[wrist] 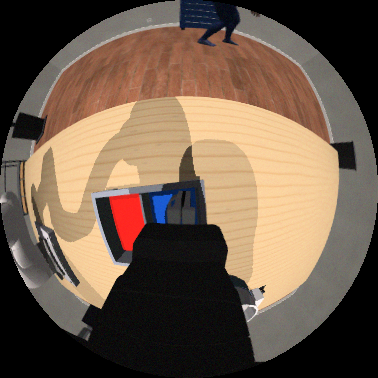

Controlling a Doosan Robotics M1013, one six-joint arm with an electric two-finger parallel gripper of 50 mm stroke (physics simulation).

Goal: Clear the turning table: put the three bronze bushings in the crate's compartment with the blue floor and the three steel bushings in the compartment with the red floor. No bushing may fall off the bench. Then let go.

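Frame: origin at the arm's base, x right, y back, z down, level; centimetres.
Seen in the pictures: gripper, fingertip midpoint: point(184, 197); arm's base, link origin: point(49, 254).
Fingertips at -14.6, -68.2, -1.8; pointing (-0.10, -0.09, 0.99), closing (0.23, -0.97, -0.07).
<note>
Offsets run from my fingertips to a thing's top centre, as dx, dy, dz. "*": to the spot under its first point. Level surfaces: height alone.
The crate {+4.2, +7.1, -0.3} point(107, 192) stands on the bench in the wrist view, left of the middle. Its compartment with the red floor {* +2.2, +11.7, +4.1} point(127, 217) is on the left, and the compartment with the blue floor {* +1.4, +4.7, +4.1} point(159, 206) is on the right. No bushing shows on the visible part of either floor. My gripper point(184, 197) is shut, its two fingers together over the right part of the blue compartment, with no bushing visible between them. The fingers and the black gripper body hide much of that compartment and the crate's near side. I cannot make out the turning table.
The light wooden bench {dz +4.7} point(295, 200) extends around the crate. A grey slanted frame point(59, 255) stands at the lower left, beside a pale rounded machine part point(25, 255). A white ring-shaped part {* +43.5, -11.6, -4.0} point(250, 313) shows at the lower right. A person's legs point(220, 27) and a blue cabinet point(192, 15) are beyond the bench.
</note>
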